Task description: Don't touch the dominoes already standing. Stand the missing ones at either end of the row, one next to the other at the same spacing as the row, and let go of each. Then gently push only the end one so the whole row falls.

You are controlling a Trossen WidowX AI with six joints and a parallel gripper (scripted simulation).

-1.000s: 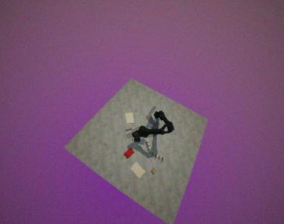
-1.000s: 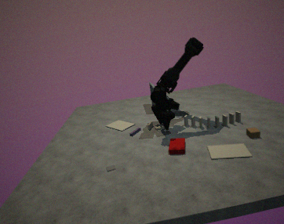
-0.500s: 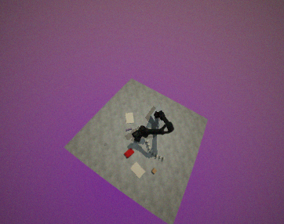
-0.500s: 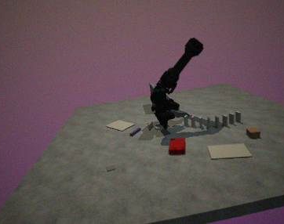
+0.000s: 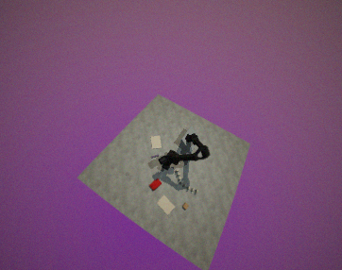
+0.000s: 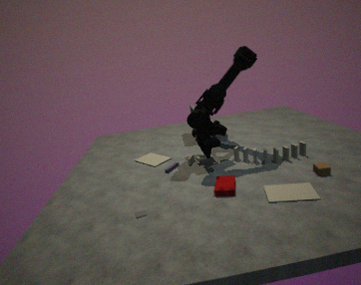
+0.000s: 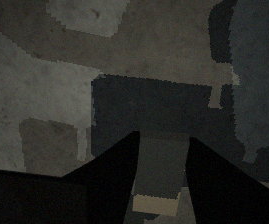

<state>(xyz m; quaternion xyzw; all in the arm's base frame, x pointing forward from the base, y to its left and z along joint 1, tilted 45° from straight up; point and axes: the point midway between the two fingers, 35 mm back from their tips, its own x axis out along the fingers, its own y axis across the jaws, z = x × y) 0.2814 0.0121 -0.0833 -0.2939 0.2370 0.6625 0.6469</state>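
Right now the flat grey piece is 29 cm ahead of my gripper tip, 27 cm to the right of it and 2 cm below it. From my gripper tip the other things lie so: purple piece 1 cm ahead, 15 cm to the right, 1 cm below; then red block 24 cm ahead, 1 cm below; then pale flat sheet 13 cm behind, 22 cm to the right, 2 cm below.
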